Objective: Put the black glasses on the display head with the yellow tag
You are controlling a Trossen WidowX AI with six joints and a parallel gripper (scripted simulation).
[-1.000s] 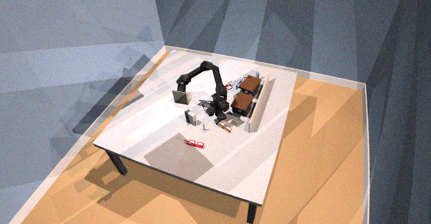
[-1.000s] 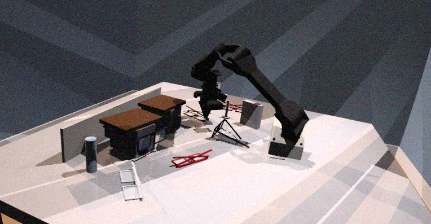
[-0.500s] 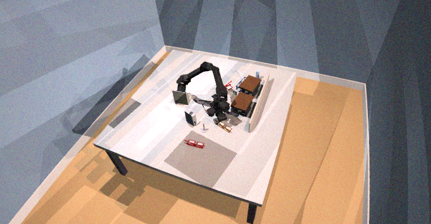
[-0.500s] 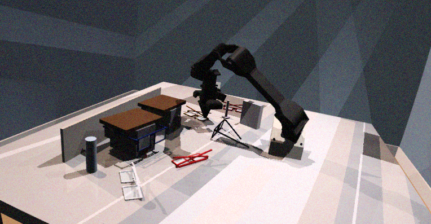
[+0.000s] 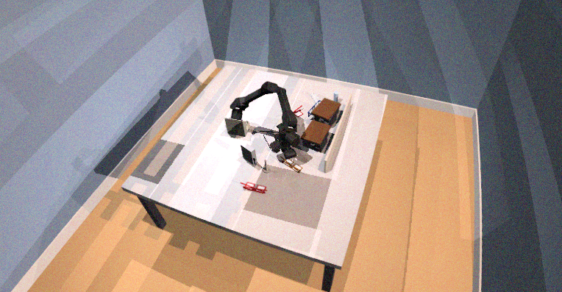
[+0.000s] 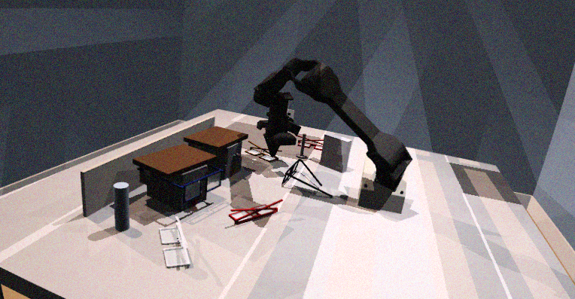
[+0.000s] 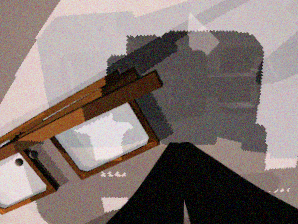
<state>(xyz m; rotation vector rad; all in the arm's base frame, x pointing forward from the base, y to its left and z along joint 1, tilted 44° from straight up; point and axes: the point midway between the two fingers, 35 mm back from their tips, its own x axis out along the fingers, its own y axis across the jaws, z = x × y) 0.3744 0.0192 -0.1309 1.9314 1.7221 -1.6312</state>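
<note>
My gripper tip is now 180 mm past the grey box, 100 mm to the left of it and 30 mm below it. Also, from my gripper tip: low wall panel 290 mm to the left, 210 mm ahead, 30 mm above.
</note>
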